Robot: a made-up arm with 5 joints.
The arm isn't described. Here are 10 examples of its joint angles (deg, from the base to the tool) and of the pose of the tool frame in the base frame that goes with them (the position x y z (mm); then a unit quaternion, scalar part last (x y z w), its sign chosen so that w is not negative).
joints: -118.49 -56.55 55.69 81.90 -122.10
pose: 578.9 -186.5 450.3 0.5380 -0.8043 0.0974 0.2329
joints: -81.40 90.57 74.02 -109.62 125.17
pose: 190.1 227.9 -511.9 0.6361 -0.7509 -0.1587 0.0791
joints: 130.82 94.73 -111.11 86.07 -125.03
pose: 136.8 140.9 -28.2 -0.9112 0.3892 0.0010 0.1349
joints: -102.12 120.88 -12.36 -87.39 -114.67
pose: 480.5 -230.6 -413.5 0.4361 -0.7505 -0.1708 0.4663
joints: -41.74 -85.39 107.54 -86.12 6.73
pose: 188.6 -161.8 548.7 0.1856 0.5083 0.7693 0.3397
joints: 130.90 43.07 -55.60 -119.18 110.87
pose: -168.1 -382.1 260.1 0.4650 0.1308 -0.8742 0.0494
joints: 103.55 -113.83 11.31 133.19 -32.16
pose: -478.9 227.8 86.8 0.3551 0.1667 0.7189 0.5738
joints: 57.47 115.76 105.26 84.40 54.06
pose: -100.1 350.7 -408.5 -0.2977 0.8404 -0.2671 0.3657
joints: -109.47 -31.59 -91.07 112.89 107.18
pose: -22.0 -114.3 227.6 0.5580 -0.6234 0.0976 0.5390
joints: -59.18 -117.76 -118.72 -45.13 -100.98
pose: 249.0 78.4 79.4 0.3368 0.0551 0.9396 0.0260
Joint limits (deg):
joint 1: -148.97..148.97
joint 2: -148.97..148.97
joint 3: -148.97..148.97
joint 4: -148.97..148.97
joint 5: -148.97..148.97
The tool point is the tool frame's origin. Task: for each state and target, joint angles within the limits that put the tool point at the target. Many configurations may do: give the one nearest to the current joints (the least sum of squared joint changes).
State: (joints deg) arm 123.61 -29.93 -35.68 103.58 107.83
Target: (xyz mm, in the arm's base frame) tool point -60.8 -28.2 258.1
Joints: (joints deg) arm 138.54 3.58 -82.30 124.73 85.08
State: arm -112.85 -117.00 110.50 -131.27 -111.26
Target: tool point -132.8 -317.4 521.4
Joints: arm -88.65 -84.23 126.03 -102.62 -98.78
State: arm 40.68 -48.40 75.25 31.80 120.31
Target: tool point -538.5 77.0 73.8
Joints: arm 12.23 6.26 92.44 24.92 94.95
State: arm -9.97 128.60 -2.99 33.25 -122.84
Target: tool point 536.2 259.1 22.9
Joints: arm -29.75 136.38 5.90 24.28 -122.98
